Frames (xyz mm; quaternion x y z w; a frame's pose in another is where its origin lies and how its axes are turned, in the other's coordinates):
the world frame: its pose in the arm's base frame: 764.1 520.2 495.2 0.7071 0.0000 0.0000 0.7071
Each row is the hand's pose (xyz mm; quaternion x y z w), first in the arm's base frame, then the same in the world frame.
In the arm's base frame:
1: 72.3 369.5 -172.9 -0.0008 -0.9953 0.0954 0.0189
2: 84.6 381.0 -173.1 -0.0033 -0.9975 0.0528 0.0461
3: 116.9 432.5 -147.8 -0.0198 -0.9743 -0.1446 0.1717
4: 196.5 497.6 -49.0 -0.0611 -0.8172 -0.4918 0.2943
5: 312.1 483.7 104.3 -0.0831 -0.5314 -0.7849 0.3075
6: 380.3 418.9 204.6 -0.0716 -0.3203 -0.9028 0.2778
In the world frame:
1: -691.8 -668.1 150.7 -0.0139 -0.6363 0.7712 0.0128
2: -679.5 -668.3 139.2 -0.0349 -0.6680 0.7427 0.0303
3: -647.2 -643.0 87.7 -0.1354 -0.7912 0.5867 0.1074
4: -567.6 -544.2 22.6 -0.2513 -0.9256 0.2301 0.1649
5: -452.0 -390.9 36.5 -0.2762 -0.9308 -0.1793 0.1587
6: -383.8 -290.6 101.3 -0.2471 -0.8649 -0.4119 0.1458

